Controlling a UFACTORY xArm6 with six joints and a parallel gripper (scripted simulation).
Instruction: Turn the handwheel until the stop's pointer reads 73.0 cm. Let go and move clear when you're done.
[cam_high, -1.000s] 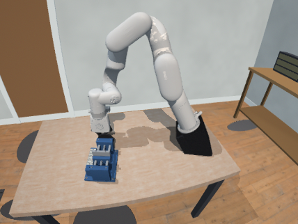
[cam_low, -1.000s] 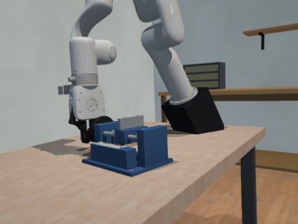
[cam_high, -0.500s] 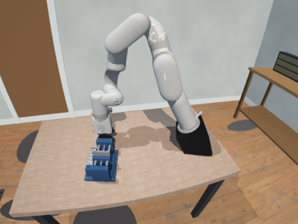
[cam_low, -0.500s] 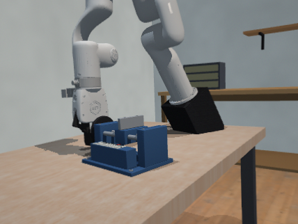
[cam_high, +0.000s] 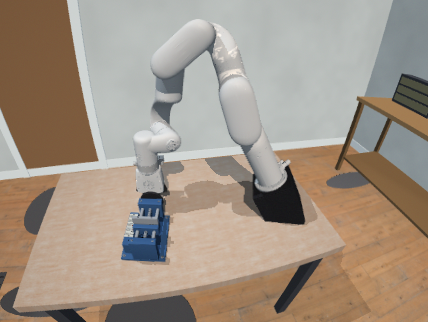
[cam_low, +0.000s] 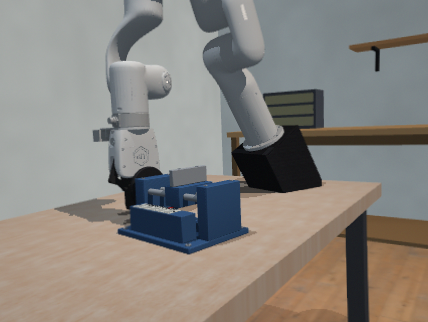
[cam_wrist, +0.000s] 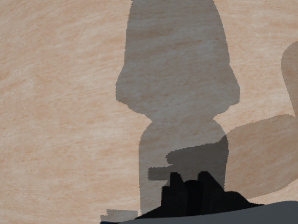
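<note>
The black handwheel is 10 mm ahead of my hand, 20 mm to the left of it and 10 mm above it. Also, from my hand: grey stop block (80 mm ahead, 140 mm to the left, 40 mm above).
</note>
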